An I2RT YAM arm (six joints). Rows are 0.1 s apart.
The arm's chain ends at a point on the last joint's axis. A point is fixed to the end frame.
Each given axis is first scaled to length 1.
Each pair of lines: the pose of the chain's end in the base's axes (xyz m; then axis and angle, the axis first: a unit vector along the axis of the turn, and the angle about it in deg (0 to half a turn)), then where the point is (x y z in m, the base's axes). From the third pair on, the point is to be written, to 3 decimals.
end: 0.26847, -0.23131, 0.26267, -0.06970, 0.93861, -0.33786, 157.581
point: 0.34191 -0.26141 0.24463
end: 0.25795, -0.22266, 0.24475, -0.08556, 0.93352, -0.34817, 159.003
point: 0.33134 -0.25206 0.22537
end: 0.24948, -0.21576, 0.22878, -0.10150, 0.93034, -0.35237, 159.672
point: 0.323 -0.244 0.208
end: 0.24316, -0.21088, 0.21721, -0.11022, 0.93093, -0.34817, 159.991
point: 0.317 -0.238 0.196
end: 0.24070, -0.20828, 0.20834, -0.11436, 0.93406, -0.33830, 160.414
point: 0.314 -0.234 0.186
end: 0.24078, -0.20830, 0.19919, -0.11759, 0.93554, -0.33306, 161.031
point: 0.314 -0.234 0.175
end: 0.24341, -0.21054, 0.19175, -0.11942, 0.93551, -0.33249, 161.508
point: 0.317 -0.236 0.167
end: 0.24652, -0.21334, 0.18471, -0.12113, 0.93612, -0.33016, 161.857
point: 0.320 -0.238 0.159
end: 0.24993, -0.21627, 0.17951, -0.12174, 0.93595, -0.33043, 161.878
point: 0.323 -0.241 0.154
